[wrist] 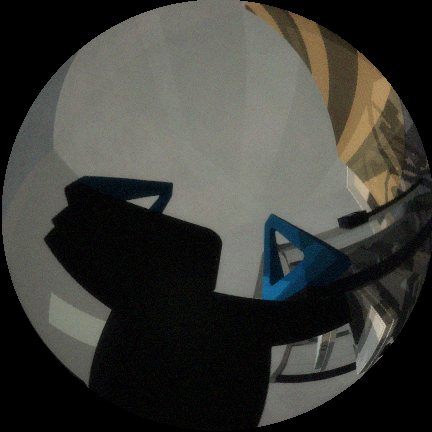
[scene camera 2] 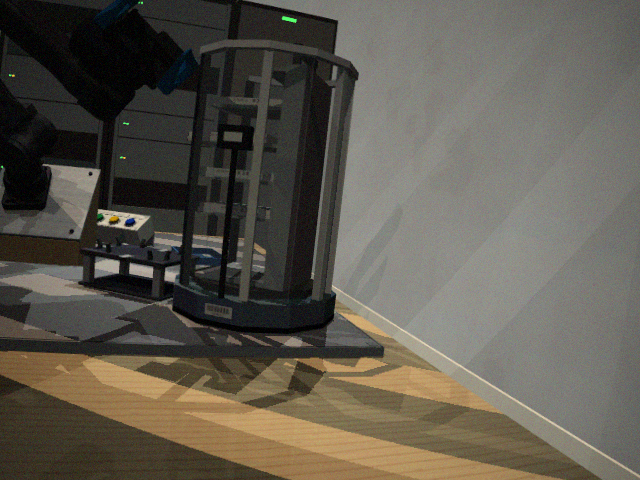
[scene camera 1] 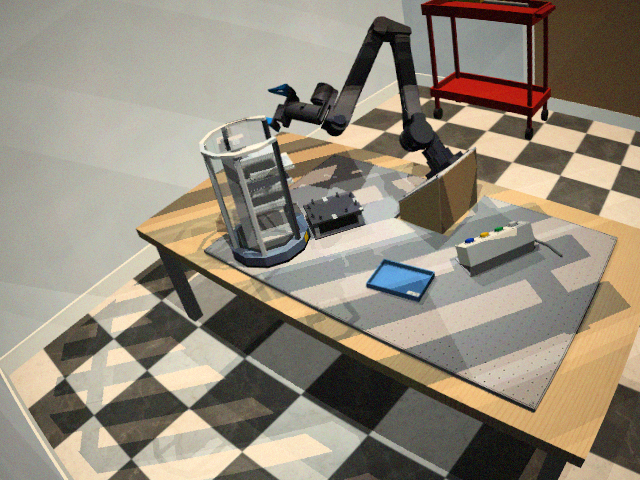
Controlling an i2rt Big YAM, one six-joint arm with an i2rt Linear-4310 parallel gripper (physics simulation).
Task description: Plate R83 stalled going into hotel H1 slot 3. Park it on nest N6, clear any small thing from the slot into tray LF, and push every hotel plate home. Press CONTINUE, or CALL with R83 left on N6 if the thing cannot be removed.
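Frame: origin at the arm's base, x ahead, y left, z up, level; centimetres.
Seen in the pictures: gripper, fingertip midpoint: [wrist: 220, 203] [scene camera 2: 160, 22] [scene camera 1: 262, 104]; arm's base at its link origin: [scene camera 2: 28, 189] [scene camera 1: 445, 167].
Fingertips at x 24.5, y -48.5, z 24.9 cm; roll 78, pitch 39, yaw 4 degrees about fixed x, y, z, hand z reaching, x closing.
Offsets run from my fingertips to a thing's top centre. "*": to the spot under its first point.
My gripper [scene camera 1: 273, 106] [scene camera 2: 155, 38] [wrist: 220, 203] is open and empty, its blue fingers wide apart. It is high beside the hotel's top ring. The hotel [scene camera 1: 271, 255] [scene camera 2: 258, 316] is a tall round frame with grey posts and a dark blue base. Light plates sit stacked inside; one plate {* dx +9.7, dy +15.7, dz -12.0 cm} [scene camera 1: 285, 160] sticks out on the right in scene camera 1. Its slot number and any small thing in the slots cannot be made out. A dark pinned nest {dx +0.5, dy +21.4, dz -30.8 cm} [scene camera 1: 333, 207] [scene camera 2: 129, 253] stands beside the hotel with no plate on it. The blue tray [scene camera 1: 398, 279] [scene camera 2: 204, 255] lies flat with nothing visible in it.
A white button box {dx -8.0, dy +73.1, dz -30.0 cm} [scene camera 1: 496, 249] [scene camera 2: 124, 228] with coloured buttons stands beyond the tray. A slanted panel [scene camera 1: 457, 196] [scene camera 2: 46, 206] stands at the arm's base. A thin black post with a framed head {* dx +9.3, dy -0.5, dz -13.4 cm} [scene camera 2: 222, 136] stands at the hotel. A red cart [scene camera 1: 480, 12] is behind the table.
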